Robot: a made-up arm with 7 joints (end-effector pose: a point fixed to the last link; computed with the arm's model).
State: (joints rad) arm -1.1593 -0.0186 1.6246 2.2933 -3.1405 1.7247 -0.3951
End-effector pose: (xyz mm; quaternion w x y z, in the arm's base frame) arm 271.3 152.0 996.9 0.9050 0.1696 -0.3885 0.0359
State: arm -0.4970 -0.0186 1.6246 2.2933 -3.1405 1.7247 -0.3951
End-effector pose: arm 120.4 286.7 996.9 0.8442 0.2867 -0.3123 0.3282
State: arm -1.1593 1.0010 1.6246 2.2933 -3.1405 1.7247 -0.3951
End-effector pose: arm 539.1 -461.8 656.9 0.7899 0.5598 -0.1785 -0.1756
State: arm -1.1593 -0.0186 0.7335 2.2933 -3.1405 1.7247 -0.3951
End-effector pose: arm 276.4 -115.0 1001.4 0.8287 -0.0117 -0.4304 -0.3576
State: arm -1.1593 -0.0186 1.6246 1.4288 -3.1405 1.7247 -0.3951
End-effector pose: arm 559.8 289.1 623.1 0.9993 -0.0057 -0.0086 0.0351
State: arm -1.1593 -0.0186 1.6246 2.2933 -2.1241 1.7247 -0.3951
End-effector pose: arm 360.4 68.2 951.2 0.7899 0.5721 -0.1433 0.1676
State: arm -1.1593 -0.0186 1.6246 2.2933 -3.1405 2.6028 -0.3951
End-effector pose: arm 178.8 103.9 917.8 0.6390 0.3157 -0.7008 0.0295
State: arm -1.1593 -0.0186 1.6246 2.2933 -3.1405 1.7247 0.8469
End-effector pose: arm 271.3 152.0 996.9 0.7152 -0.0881 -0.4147 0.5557
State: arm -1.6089 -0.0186 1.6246 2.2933 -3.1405 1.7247 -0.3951
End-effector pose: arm 310.4 19.0 996.9 0.8902 0.0787 -0.4165 -0.1668
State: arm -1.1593 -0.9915 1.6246 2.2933 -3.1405 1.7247 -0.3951
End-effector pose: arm 22.5 722.1 635.3 0.8000 -0.2445 -0.4973 0.2299
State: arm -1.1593 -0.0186 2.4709 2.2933 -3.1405 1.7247 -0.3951
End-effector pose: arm 73.9 312.5 992.6 0.8137 0.3116 -0.2782 0.4043
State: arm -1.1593 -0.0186 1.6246 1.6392 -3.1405 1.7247 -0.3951
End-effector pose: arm 518.0 270.5 737.6 0.9932 0.0382 -0.1040 0.0359
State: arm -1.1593 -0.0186 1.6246 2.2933 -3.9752 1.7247 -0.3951
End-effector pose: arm 252.9 253.4 962.0 0.8279 -0.1981 -0.5185 -0.0807
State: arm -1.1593 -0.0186 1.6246 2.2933 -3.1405 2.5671 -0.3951
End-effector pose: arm 181.1 105.2 922.7 0.6526 0.3107 -0.6904 0.0299
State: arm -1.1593 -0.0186 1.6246 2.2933 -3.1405 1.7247 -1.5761
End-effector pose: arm 271.3 152.0 996.9 0.7717 0.3572 -0.2283 -0.4741
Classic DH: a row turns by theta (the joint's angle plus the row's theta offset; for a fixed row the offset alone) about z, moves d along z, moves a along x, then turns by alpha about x. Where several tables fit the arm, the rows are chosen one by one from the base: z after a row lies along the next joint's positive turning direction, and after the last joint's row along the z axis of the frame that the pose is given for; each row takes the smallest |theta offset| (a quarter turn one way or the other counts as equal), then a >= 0, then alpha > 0; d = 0 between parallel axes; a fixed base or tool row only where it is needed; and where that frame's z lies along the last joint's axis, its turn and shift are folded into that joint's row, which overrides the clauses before.
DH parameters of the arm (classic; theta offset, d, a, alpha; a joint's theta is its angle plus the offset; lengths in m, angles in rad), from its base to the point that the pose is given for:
joint 1: 0 0.228 0 -1.5708
joint 2: 0 0 0 1.5708
joint 3: 0 0.236 0.065 1.5708
joint 4: 0 0 0.104 1.5708
joint 5: 0 0.461 0 1.5708
joint 6: 0 0 0.095 -1.5708
joint 7: 0 0.121 0 0

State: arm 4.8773 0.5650 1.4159 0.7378 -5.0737 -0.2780 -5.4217
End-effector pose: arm 535.1 -42.3 60.2 0.3555 -0.3445 0.8671 -0.0560
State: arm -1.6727 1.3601 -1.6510 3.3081 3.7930 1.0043 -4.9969
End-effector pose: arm 98.9 -802.6 413.6 0.8295 0.0780 0.4799 -0.2751
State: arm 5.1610 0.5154 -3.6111 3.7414 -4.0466 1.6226 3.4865
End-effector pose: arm 1.0 -617.8 587.2 0.1134 -0.7227 -0.4070 0.5470
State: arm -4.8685 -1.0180 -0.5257 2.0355 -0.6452 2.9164 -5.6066
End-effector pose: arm 223.8 -227.0 695.7 0.0650 -0.9834 0.0977 0.1387
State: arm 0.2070 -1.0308 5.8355 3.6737 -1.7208 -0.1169 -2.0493
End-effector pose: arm -732.3 77.6 387.0 0.6315 0.2858 -0.6030 -0.3948
